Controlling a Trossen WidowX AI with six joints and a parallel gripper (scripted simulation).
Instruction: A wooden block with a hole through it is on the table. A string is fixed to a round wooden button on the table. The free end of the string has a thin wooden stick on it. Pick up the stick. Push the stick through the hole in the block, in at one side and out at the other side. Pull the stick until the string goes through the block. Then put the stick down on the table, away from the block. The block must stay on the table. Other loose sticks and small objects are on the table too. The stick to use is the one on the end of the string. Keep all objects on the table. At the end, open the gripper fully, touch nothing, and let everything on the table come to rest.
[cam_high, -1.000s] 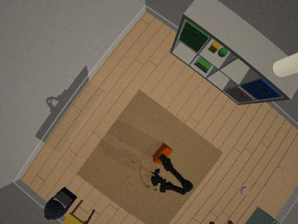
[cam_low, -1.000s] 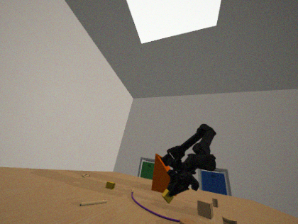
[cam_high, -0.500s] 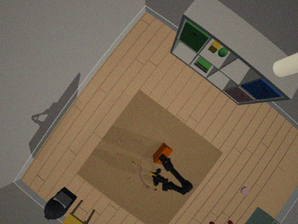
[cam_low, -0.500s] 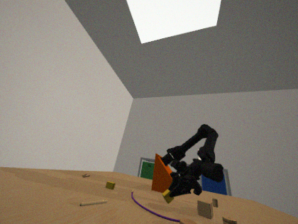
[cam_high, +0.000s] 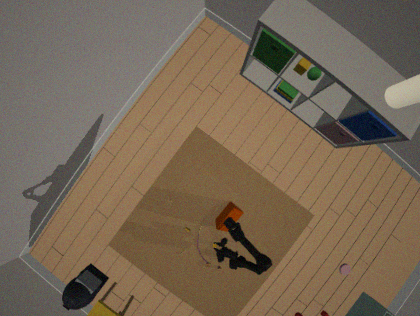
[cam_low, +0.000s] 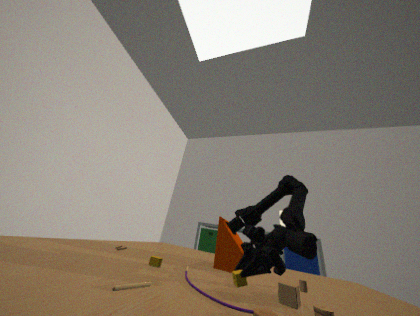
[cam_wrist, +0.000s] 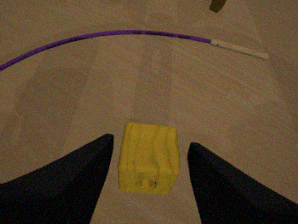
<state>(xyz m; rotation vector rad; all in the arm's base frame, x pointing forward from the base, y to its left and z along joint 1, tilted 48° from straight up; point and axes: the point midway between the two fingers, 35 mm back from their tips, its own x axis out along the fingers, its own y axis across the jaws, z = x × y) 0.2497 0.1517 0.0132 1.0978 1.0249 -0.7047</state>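
My gripper tip is now 1 cm to the right of the yellow block and 1 cm above it. Round my gripper tip: wooden block: 13 cm to the left, 3 cm ahead, 1 cm below; loose stick: 21 cm ahead, 16 cm to the right, 3 cm below.
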